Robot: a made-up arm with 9 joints. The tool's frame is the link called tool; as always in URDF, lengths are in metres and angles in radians. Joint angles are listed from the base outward.
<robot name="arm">
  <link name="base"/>
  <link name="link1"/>
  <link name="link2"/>
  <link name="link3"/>
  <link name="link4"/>
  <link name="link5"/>
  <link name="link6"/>
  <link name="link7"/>
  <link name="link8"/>
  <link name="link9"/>
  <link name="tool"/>
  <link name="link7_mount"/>
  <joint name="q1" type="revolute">
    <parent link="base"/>
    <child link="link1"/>
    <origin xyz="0.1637 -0.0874 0.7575" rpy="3.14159 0 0"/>
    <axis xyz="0 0 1"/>
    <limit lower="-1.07" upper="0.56"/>
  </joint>
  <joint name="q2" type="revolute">
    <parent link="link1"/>
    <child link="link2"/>
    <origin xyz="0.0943 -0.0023 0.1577" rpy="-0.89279 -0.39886 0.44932"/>
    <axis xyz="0 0 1"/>
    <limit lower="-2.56" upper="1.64"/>
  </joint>
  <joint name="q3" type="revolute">
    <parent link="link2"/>
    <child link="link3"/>
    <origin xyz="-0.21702 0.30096 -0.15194" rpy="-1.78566 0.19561 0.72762"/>
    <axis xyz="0 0 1"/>
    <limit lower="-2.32" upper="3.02"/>
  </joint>
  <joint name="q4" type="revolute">
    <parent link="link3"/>
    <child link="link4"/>
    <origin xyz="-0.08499 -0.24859 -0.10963" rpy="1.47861 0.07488 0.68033"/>
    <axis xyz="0 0 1"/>
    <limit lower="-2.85" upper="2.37"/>
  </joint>
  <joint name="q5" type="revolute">
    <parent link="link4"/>
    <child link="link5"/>
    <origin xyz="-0.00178 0.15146 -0.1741" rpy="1.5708 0 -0.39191"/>
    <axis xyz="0 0 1"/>
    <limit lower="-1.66" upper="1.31"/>
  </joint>
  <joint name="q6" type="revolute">
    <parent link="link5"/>
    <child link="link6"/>
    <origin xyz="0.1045 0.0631 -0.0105" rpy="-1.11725 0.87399 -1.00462"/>
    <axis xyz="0 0 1"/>
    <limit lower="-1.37" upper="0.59"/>
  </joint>
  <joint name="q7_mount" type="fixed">
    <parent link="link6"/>
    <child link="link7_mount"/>
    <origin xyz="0.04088 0.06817 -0.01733" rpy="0 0 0"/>
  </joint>
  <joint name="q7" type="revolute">
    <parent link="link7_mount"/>
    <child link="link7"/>
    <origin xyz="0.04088 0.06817 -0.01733" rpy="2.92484 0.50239 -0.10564"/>
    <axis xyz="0 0 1"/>
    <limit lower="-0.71" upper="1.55"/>
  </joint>
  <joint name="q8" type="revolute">
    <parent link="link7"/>
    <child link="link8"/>
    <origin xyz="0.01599 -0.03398 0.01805" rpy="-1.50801 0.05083 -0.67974"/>
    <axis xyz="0 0 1"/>
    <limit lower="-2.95" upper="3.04"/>
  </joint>
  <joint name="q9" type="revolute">
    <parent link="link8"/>
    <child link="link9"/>
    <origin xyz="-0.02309 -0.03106 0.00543" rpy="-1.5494 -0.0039 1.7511"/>
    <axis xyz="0 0 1"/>
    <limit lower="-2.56" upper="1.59"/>
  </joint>
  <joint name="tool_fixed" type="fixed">
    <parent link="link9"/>
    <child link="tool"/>
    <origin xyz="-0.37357 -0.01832 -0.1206" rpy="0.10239 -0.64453 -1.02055"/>
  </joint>
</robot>
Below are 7 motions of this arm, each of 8 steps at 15 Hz.
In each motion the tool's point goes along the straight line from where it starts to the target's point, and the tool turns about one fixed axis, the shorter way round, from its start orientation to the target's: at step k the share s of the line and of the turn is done. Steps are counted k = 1, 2, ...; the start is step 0. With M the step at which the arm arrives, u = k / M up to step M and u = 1 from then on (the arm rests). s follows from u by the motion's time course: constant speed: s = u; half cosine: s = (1 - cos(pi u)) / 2; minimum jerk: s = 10 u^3 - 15 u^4 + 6 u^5.
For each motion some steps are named. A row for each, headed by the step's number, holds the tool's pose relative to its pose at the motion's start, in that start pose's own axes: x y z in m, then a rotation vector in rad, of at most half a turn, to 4 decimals.
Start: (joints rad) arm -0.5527 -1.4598 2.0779 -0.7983 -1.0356 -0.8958 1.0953 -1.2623 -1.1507
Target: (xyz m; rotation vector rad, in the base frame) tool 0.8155 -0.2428 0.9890 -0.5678 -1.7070 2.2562
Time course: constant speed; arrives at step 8
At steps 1, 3, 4, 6, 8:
1: -0.0182 0.0304 -0.0129 0.0240 -0.0035 -0.0453
3: -0.0547 0.0913 -0.0387 0.0721 -0.0105 -0.1358
4: -0.0729 0.1218 -0.0516 0.0962 -0.0140 -0.1811
6: -0.1093 0.1826 -0.0774 0.1443 -0.0211 -0.2716
8: -0.1458 0.2435 -0.1032 0.1924 -0.0281 -0.3622

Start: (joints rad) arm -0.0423 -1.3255 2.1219 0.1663 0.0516 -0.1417 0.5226 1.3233 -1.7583
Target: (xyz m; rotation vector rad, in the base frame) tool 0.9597 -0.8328 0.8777 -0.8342 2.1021 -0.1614
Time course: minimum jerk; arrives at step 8
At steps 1, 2, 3, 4, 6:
1: 0.0094 0.0007 -0.0020 0.0005 0.0059 0.0101
2: 0.0607 0.0048 -0.0128 0.0033 0.0379 0.0653
3: 0.1613 0.0126 -0.0341 0.0088 0.1009 0.1737
4: 0.2930 0.0230 -0.0620 0.0160 0.1833 0.3156
6: 0.5254 0.0412 -0.1111 0.0287 0.3287 0.5658

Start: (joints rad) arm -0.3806 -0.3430 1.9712 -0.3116 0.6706 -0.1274 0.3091 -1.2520 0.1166
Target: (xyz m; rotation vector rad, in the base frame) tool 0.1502 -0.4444 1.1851 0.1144 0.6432 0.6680
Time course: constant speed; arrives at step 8
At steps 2, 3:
2: 0.0323 0.0818 -0.0969 -0.0649 -0.2473 -0.1623
3: 0.0484 0.1228 -0.1454 -0.0973 -0.3710 -0.2435

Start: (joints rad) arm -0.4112 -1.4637 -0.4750 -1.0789 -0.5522 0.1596 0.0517 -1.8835 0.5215
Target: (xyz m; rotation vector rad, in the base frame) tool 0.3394 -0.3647 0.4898 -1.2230 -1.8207 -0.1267
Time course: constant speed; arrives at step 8
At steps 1, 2, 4, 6, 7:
1: -0.0188 0.0602 -0.0011 -0.0861 0.0144 -0.1334
2: -0.0376 0.1204 -0.0022 -0.1722 0.0288 -0.2667
4: -0.0752 0.2408 -0.0043 -0.3444 0.0576 -0.5334
6: -0.1128 0.3613 -0.0065 -0.5165 0.0864 -0.8001
7: -0.1316 0.4215 -0.0075 -0.6026 0.1008 -0.9335

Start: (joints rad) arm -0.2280 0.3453 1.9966 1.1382 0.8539 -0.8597 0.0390 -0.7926 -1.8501
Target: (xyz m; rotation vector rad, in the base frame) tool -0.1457 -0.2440 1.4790 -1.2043 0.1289 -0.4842
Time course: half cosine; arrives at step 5
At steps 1, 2, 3, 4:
1: -0.0173 0.0346 0.0130 -0.0048 0.0198 -0.0864
2: -0.0625 0.1253 0.0471 -0.0175 0.0715 -0.3127
3: -0.1185 0.2374 0.0893 -0.0331 0.1354 -0.5924
4: -0.1637 0.3281 0.1234 -0.0458 0.1871 -0.8187

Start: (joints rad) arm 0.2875 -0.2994 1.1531 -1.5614 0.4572 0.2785 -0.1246 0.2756 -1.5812
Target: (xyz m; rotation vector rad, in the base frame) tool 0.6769 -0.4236 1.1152 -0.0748 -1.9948 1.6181
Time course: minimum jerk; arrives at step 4
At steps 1, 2, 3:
1: -0.0070 0.0029 0.0031 -0.0011 0.0056 -0.0140
2: -0.0336 0.0139 0.0151 -0.0055 0.0271 -0.0674
3: -0.0603 0.0249 0.0270 -0.0098 0.0486 -0.1209

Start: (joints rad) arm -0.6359 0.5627 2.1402 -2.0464 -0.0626 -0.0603 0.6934 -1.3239 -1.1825
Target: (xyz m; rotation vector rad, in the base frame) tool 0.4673 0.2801 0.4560 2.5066 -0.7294 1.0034
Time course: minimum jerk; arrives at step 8
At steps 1, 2, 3, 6, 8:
1: -0.0024 0.0060 0.0018 -0.0167 -0.0063 -0.0070
2: -0.0155 0.0384 0.0118 -0.1078 -0.0404 -0.0449
3: -0.0413 0.1022 0.0314 -0.2865 -0.1075 -0.1193
6: -0.1345 0.3329 0.1021 -0.9332 -0.3503 -0.3887
8: -0.1500 0.3714 0.1139 -1.0410 -0.3907 -0.4336

